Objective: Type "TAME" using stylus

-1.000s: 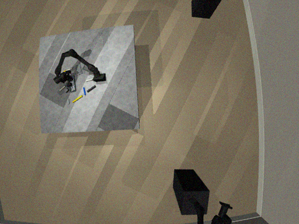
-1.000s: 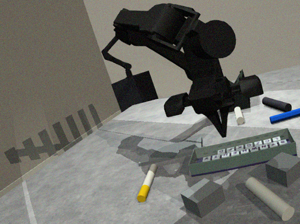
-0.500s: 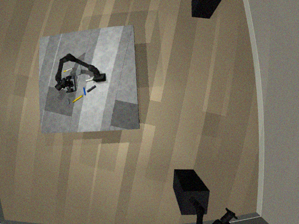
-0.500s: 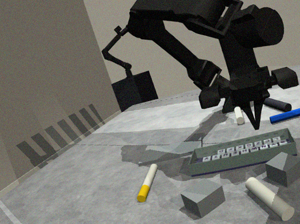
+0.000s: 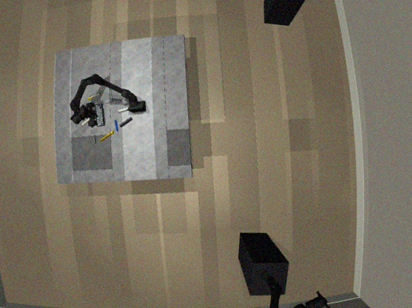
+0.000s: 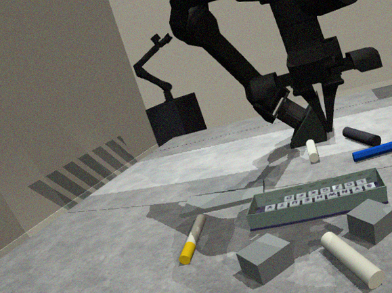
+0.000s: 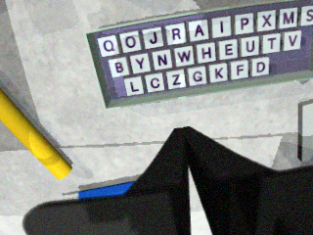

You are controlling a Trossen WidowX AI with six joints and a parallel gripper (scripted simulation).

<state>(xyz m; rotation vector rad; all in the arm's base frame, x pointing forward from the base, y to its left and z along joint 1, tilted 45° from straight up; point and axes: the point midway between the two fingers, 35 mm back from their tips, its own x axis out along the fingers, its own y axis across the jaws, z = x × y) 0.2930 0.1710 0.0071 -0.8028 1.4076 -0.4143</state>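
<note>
Right now the blue stylus is 140 mm behind my gripper tip, 90 mm to the left of it and 90 mm below it. The rest, counted from my gripper tip: green keyboard tray (40 mm ahead, 30 mm to the right, 80 mm below); then thin grey tip (150 mm behind, 120 mm to the left, 90 mm below); then yellow cylinder (40 mm behind, 160 mm to the left, 90 mm below).
</note>
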